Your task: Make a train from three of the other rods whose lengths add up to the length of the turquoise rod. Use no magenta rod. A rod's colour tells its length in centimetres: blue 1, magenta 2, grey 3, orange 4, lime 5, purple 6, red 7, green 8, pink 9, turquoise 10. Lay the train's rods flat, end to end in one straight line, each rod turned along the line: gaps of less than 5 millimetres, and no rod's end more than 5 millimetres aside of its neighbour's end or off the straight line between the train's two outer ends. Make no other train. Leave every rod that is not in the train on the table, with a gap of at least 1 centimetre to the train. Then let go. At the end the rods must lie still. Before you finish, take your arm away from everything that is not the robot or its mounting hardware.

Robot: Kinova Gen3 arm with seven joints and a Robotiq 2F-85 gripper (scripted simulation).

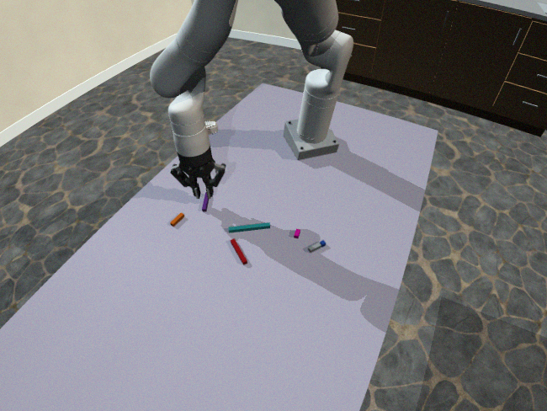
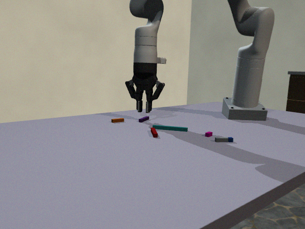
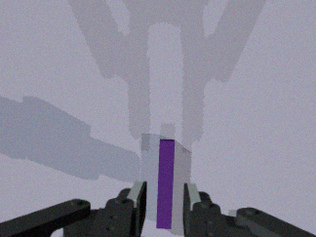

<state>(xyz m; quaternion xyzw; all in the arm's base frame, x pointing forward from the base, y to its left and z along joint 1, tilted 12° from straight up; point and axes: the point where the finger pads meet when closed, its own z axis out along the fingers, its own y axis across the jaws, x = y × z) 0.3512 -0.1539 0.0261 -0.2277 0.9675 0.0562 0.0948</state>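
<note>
The purple rod lies 40 mm below my hand. From my hand the other things lie so: turquoise rod (140 mm to the left, 40 mm below, 20 mm ahead); then orange rod (80 mm ahead, 40 mm below, 30 mm to the right); then red rod (160 mm to the left, 90 mm ahead, 40 mm below).
</note>
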